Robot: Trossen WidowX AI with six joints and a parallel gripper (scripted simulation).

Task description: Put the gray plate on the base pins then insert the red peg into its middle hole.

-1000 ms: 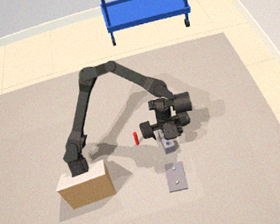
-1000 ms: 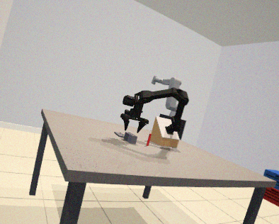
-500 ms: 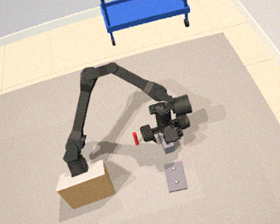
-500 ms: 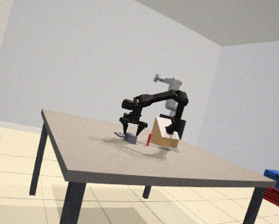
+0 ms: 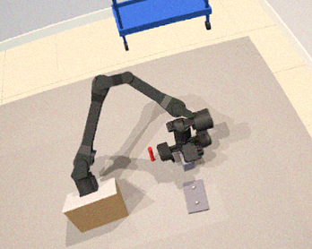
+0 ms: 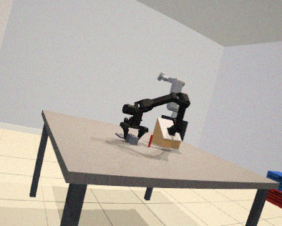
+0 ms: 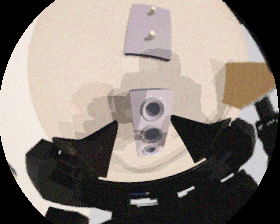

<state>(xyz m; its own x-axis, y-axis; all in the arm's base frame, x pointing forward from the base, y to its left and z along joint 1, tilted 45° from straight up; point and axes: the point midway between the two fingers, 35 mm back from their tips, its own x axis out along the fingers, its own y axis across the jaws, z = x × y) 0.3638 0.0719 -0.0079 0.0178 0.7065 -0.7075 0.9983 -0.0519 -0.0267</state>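
My gripper tip is 2 cm below the gray plate. Round my gripper tip: red peg (11 cm behind, 5 cm to the left, 2 cm above).
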